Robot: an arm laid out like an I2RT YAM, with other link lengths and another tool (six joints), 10 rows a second.
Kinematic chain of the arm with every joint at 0, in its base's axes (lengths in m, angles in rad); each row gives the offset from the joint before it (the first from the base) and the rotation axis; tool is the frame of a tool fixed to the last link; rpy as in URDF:
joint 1: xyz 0 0 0.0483 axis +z
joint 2: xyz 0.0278 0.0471 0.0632 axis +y
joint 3: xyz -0.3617 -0.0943 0 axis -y
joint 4: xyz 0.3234 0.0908 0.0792 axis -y
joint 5: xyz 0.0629 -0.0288 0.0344 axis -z
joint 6: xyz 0.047 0 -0.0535 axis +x
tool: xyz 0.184 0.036 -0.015 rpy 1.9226 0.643 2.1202
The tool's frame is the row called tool.
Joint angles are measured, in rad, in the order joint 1, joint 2, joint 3, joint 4, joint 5, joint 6. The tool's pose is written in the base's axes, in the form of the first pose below.
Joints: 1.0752, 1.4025, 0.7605, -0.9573, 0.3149, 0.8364
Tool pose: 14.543 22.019 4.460 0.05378 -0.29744 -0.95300 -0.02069
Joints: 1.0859, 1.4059, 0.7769, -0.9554, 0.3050, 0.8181
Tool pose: 14.387 22.876 4.822 0.05823 -0.28380 -0.95677 -0.02546
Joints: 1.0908, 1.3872, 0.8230, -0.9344, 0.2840, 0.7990
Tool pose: 14.993 25.442 6.691 0.06077 -0.26957 -0.95879 -0.06600
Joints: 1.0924, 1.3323, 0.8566, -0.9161, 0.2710, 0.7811
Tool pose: 15.556 27.341 9.405 0.05626 -0.25534 -0.95821 -0.11603
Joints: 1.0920, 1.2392, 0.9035, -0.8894, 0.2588, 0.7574
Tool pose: 16.316 29.464 14.190 0.04315 -0.23453 -0.95174 -0.19318
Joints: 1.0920, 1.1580, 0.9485, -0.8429, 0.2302, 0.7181
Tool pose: 16.591 31.549 19.238 0.03349 -0.20189 -0.94079 -0.27026
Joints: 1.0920, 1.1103, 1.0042, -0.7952, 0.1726, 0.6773
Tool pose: 16.202 33.822 24.211 0.03583 -0.16235 -0.92643 -0.33776
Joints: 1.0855, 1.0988, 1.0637, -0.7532, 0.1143, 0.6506
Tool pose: 15.990 35.881 28.454 0.04064 -0.13138 -0.91101 -0.38877
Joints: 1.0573, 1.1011, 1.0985, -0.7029, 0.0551, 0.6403
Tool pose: 16.498 37.367 31.337 0.04587 -0.11729 -0.89473 -0.42847
